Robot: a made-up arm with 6 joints.
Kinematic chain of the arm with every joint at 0, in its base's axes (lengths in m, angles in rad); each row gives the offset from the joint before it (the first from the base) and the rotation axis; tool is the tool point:
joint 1: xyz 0 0 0.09 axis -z
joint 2: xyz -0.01 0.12 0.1 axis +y
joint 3: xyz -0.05 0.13 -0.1 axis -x
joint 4: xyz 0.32 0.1 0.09 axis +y
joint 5: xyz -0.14 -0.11 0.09 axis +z
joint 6: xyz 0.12 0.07 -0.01 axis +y
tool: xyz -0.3 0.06 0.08
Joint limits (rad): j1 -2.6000..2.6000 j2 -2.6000..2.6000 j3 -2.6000..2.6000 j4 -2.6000..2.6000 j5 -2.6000..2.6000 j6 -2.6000..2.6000
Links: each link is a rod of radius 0.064 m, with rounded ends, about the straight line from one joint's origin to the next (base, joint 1, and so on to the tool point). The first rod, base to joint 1, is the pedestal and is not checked.
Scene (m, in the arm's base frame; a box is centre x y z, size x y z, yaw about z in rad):
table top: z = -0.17
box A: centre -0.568 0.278 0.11 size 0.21 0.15 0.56 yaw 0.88
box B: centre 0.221 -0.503 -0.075 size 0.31 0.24 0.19 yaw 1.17
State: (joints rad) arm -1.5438 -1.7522 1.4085 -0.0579 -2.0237 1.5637
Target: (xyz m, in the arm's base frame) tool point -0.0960 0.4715 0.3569
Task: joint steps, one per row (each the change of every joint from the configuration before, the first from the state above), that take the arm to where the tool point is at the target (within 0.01 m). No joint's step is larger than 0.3 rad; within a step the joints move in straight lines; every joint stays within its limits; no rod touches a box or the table.
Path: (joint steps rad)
1: -0.1315 -0.1016 0.1797 -0.1347 0.1470 -0.2648
2: -0.1316 -0.1017 0.1797 -0.1347 0.1470 -0.2648
3: -0.1315 -0.1016 0.1798 -0.1347 0.1470 -0.2649
4: -0.1316 -0.1017 0.1797 -0.1347 0.1470 -0.2648
5: 0.2326 -0.0965 -0.0027 -0.1008 0.1278 0.0128
6: 0.2326 -0.0965 -0.0026 -0.1007 0.1277 0.0128
7: 0.2326 -0.0966 -0.0026 -0.1007 0.1278 0.0128
8: 0.2327 -0.0965 -0.0026 -0.1008 0.1278 0.0128
9: 0.1455 0.2727 0.0700 0.0448 -0.2900 -0.0269
10: 0.1455 0.2727 0.0700 0.0448 -0.2900 -0.0269

